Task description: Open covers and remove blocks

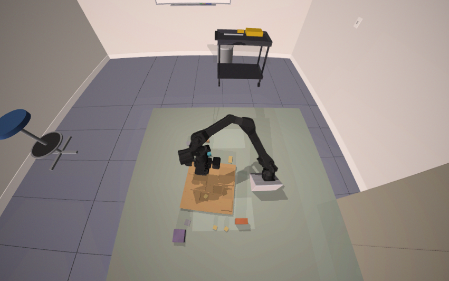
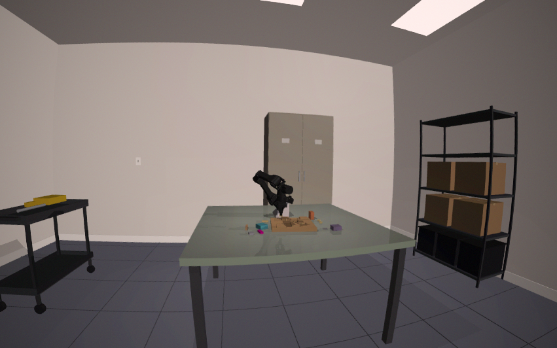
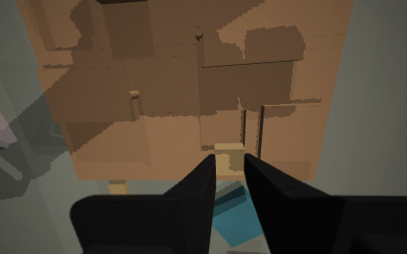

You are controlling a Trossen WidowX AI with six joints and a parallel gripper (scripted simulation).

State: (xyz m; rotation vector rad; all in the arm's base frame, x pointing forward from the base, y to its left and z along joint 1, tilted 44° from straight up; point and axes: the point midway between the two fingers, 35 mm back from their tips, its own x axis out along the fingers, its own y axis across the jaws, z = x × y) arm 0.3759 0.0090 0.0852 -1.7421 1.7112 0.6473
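Right now the teal block is 13 cm to the right of my gripper tip, 7 cm below it and 1 cm ahead of it. From my gripper tip the other things lie so: orange stick: 23 cm to the right, 7 cm below, 2 cm ahead; then orange block: 28 cm to the left, 22 cm behind, 6 cm below; then magenta bar: 15 cm to the right, 11 cm ahead, 8 cm below.
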